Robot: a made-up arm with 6 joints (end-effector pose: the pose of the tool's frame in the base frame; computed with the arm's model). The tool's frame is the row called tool.
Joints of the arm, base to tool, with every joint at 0 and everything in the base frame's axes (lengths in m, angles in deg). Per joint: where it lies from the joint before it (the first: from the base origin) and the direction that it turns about. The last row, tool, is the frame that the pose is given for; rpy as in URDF.
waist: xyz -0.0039 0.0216 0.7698 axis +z
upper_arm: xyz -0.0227 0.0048 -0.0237 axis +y
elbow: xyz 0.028 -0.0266 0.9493 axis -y
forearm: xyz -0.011 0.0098 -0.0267 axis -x
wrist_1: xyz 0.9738 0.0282 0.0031 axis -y
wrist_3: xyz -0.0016 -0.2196 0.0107 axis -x
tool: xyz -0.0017 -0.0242 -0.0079 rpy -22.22 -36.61 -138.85
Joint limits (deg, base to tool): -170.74..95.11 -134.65..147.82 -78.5..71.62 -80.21..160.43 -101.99..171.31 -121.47..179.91
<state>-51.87 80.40 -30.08 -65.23 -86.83 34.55</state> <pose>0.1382 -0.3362 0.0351 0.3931 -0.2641 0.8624 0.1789</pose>
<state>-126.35 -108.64 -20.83 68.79 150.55 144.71</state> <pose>0.5222 0.9046 1.4238 0.0843 -0.5636 0.5582 -0.6030</pose>
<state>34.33 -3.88 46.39 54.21 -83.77 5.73</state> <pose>0.4360 0.1612 2.5370 0.0101 -0.5752 -0.0996 -0.8119</pose>
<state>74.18 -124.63 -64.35 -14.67 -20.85 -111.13</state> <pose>0.0934 -0.2973 1.0231 0.7481 -0.2512 0.5856 0.1852</pose>
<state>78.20 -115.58 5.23 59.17 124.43 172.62</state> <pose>-0.1987 -1.4415 1.1174 0.6667 0.0628 -0.7186 0.1879</pose>
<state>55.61 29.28 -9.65 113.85 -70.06 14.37</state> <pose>0.6757 1.1635 1.0813 0.3120 0.3719 0.8196 0.3043</pose>
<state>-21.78 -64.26 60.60 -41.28 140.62 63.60</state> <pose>-1.2303 0.3445 2.0640 0.1854 -0.9069 -0.3681 -0.0880</pose>
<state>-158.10 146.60 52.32 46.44 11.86 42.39</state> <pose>-0.5672 -0.0506 -1.0252 0.1482 0.5806 -0.6613 0.4513</pose>
